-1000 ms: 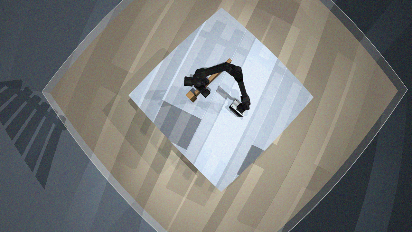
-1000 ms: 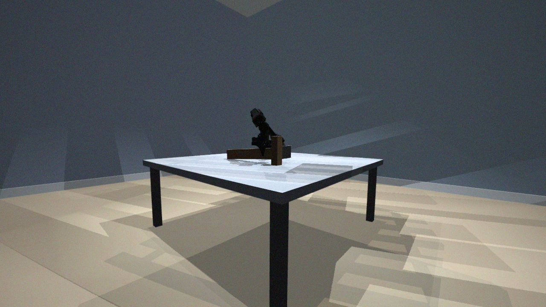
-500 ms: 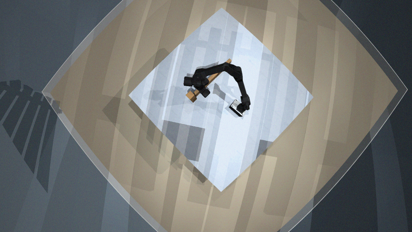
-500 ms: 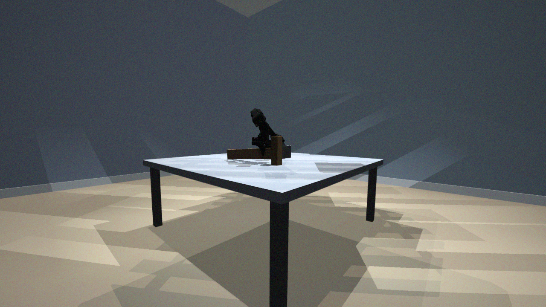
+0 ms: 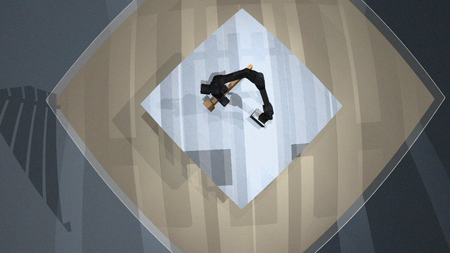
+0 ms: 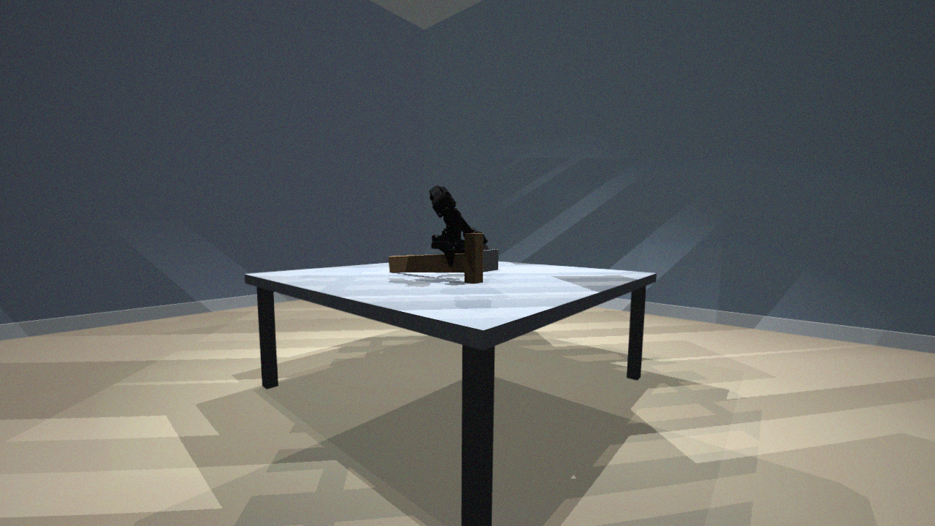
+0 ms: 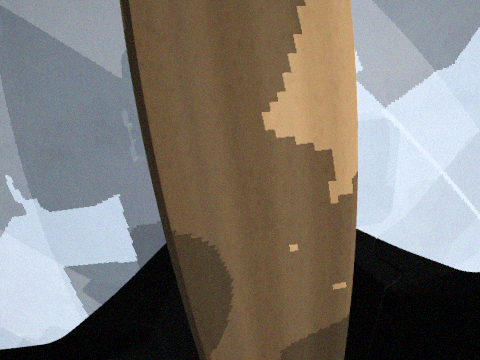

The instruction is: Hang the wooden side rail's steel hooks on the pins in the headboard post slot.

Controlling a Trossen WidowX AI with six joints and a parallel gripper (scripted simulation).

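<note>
Right now the headboard post is 1 cm ahead of my gripper tip, 10 cm to the left of it and 4 cm above it.
</note>
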